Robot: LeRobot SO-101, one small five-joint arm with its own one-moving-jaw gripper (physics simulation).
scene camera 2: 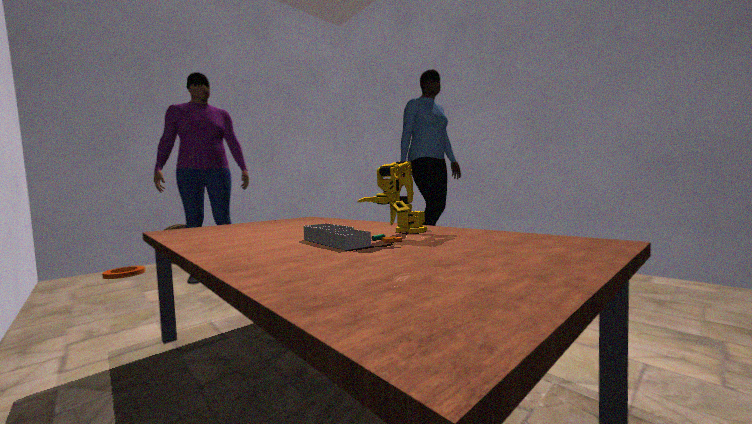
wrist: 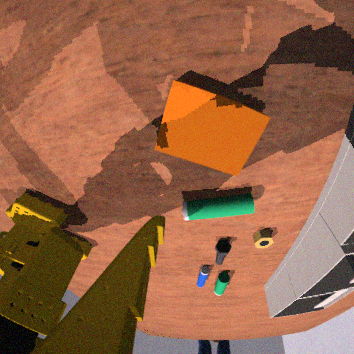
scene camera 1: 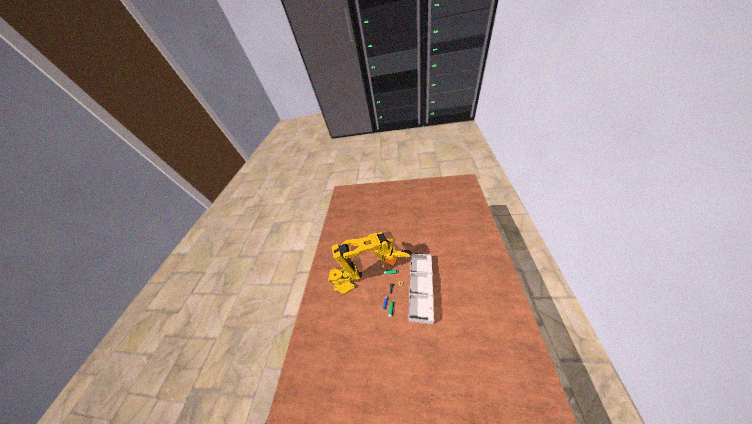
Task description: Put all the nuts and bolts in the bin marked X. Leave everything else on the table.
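Observation:
A brass hex nut lies on the table beside the tray. A dark bolt lies a little further from the tray. The pale grey tray has three compartments in a row; I cannot read an X on any of them. My gripper is fully open and empty, raised above the table near the tray's far end in the first scene view. One notched jaw shows in the wrist view, with the moving jaw out of the picture.
An orange block lies below the gripper. A green cylinder lies between block and bolt. Another green cylinder and a blue cylinder lie beyond the bolt. Two people stand behind the table.

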